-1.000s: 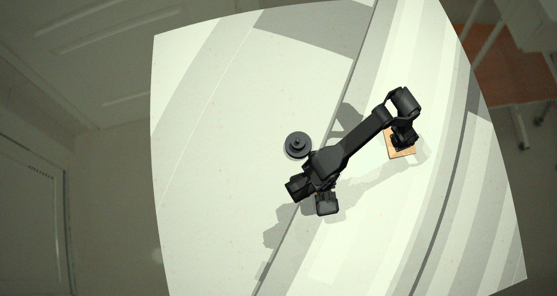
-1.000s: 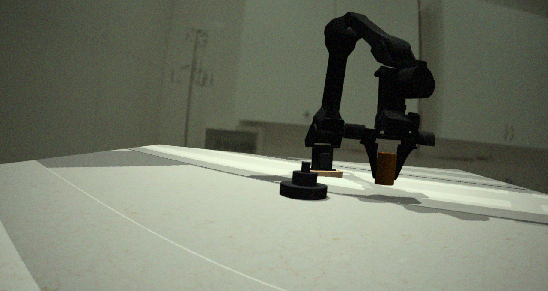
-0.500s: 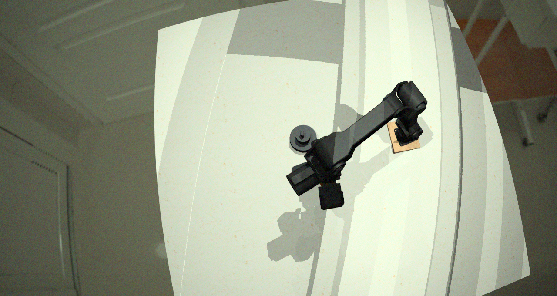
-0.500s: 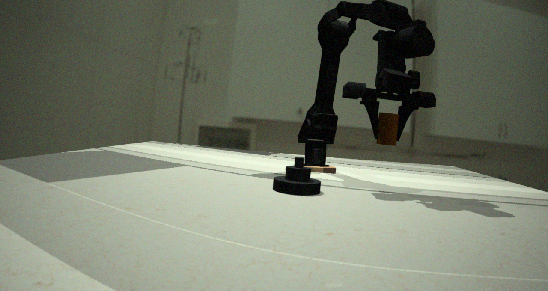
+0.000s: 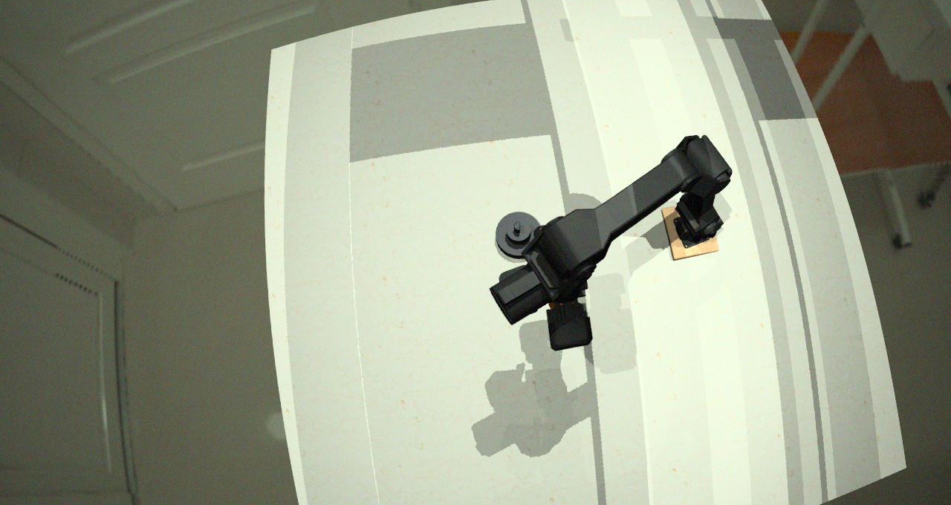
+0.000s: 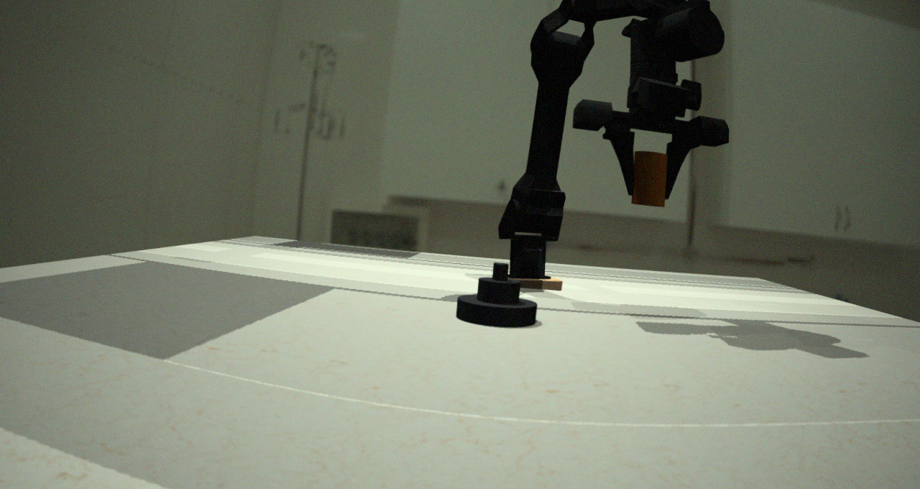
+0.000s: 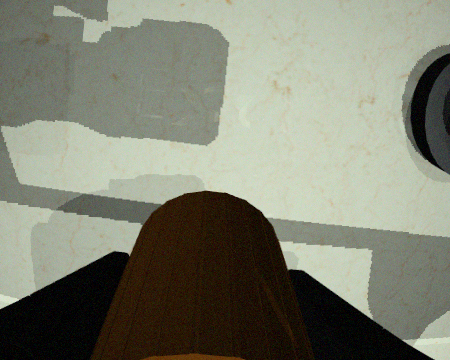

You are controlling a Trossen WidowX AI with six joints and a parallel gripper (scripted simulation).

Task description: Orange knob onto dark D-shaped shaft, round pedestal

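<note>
The pedestal lies 2 cm ahead of my gripper tip, 17 cm to the right of it and 11 cm below it. Round my gripper tip: orange knob: 2 cm above.
</note>
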